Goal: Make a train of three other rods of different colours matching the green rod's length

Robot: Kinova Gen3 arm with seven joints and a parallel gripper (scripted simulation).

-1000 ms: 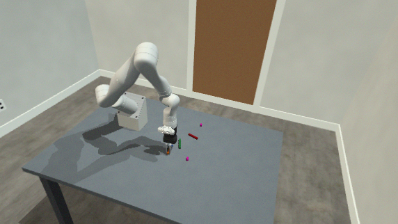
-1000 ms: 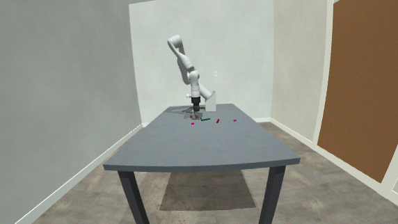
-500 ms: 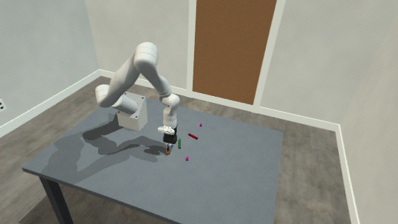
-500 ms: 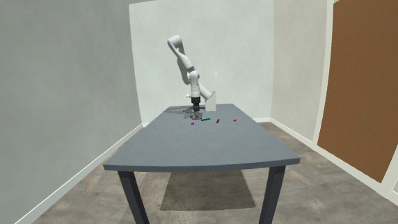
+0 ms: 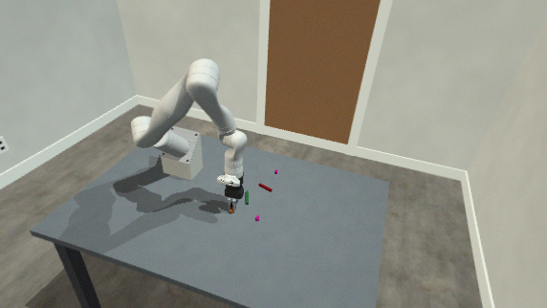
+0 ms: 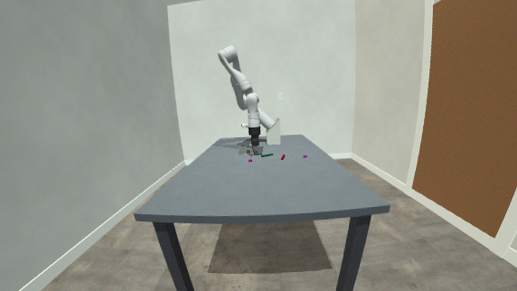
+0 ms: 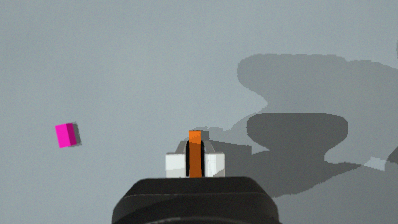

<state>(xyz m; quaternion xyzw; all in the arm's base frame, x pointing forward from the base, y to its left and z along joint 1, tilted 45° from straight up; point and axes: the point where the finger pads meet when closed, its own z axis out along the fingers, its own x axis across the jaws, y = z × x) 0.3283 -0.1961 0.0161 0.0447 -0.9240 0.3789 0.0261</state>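
My gripper is now 4 cm to the right of the grey rod, 2 cm above it and 1 cm past it. Round my hand: orange rod (1 cm below); blue rod (6 cm to the left, 2 cm below, 1 cm behind); green rod (10 cm to the left, 3 cm ahead, 2 cm below).
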